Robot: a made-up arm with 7 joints. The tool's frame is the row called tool.
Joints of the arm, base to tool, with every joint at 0 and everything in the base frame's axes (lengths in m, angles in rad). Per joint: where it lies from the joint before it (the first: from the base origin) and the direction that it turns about. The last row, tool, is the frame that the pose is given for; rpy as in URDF.
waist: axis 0 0.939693 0.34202 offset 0.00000 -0.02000 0.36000
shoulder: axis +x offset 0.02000 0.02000 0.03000
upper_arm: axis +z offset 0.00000 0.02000 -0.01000
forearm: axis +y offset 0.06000 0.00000 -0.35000
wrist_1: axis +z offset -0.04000 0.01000 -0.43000
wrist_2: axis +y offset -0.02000 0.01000 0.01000
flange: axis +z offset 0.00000 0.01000 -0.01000
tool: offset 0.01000 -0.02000 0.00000 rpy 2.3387 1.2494 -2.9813
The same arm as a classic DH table. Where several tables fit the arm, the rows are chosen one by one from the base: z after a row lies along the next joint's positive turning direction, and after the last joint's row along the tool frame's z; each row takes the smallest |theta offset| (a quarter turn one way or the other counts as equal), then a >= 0, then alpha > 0; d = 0 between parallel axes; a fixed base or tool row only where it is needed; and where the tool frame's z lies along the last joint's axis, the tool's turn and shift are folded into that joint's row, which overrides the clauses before.
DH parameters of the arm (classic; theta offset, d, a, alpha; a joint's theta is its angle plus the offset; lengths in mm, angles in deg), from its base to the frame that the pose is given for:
base (fixed): 0.00 367.3 0.0 -70.00
waist: -90.00 7.8 21.4 -90.00
shoulder: 70.00 20.0 -20.0 90.00
upper_arm: 90.00 -360.0 60.0 -90.00
forearm: 0.00 10.0 -40.0 90.00
wrist_1: 0.00 -420.0 -20.0 -90.00
wrist_2: 0.00 20.0 0.0 90.00
flange: -33.31 -12.5 19.3 -102.68
tool (fixed): 103.47 -11.5 0.0 0.00

